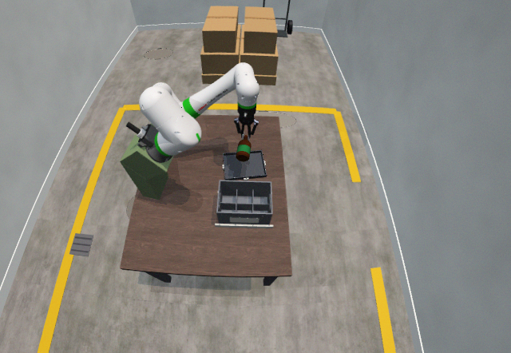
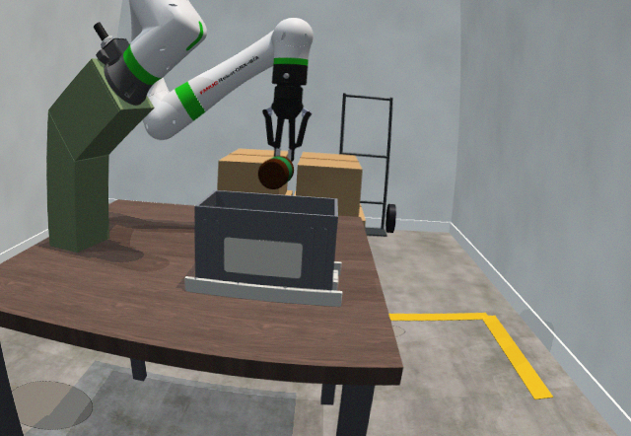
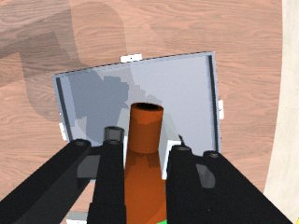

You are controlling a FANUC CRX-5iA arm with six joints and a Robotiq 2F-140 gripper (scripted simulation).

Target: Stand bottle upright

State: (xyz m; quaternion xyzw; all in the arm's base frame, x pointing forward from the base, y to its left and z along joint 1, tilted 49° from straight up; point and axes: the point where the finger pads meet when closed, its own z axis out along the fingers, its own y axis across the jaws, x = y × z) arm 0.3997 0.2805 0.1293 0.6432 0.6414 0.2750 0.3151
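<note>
Now: the brown bottle 5 cm to the right of my hand and 2 cm below it. Also, from my hand: grey tray 21 cm below, 5 cm to the right; dark grey crate 35 cm to the right, 14 cm below, 3 cm ahead.
</note>
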